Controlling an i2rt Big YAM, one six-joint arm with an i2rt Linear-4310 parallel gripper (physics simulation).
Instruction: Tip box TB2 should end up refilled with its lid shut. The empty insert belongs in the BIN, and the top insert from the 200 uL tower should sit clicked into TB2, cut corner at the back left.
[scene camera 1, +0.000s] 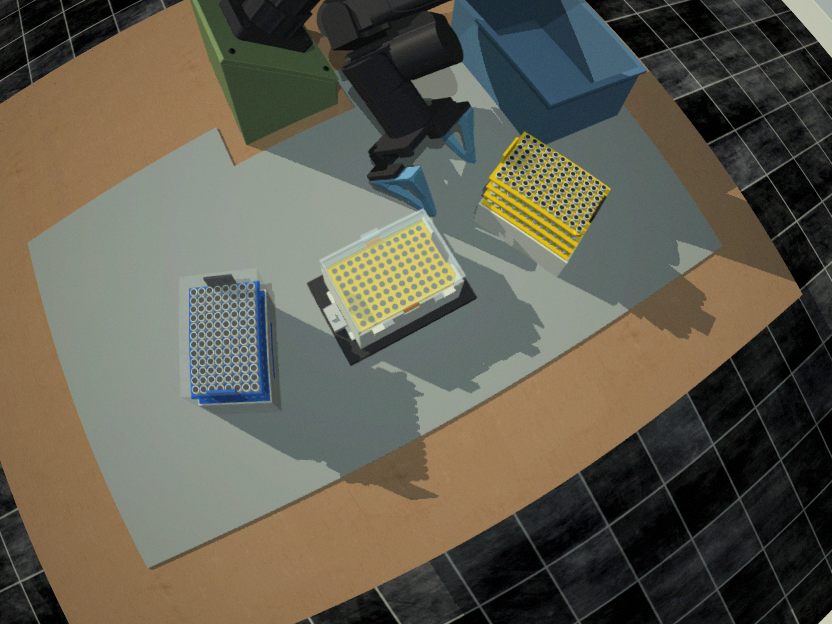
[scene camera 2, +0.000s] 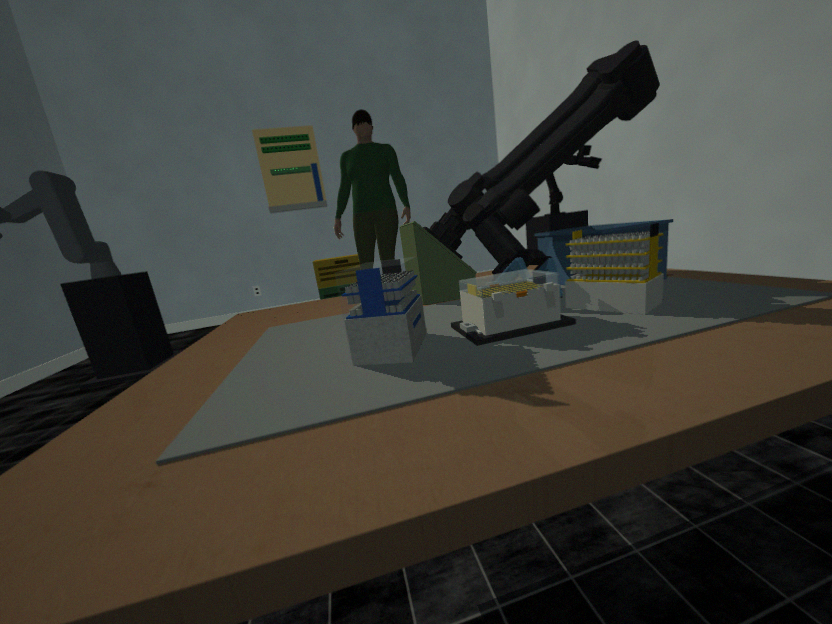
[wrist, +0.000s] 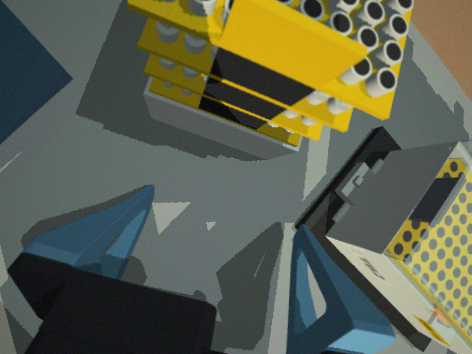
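Tip box TB2 stands upright on a black base. Its clear lid covers it. A yellow insert with empty holes shows through the lid. The yellow tip tower has several stacked inserts full of tips; its size label is not readable. The blue bin stands behind the tower. My gripper is open and empty, between the box and the tower, behind them; one finger shows close to the box's corner.
A blue tip tower stands left of the box in scene camera 1's view. A green wedge-shaped block stands at the back beside the arm. A grey mat lies under the boxes on the wooden table.
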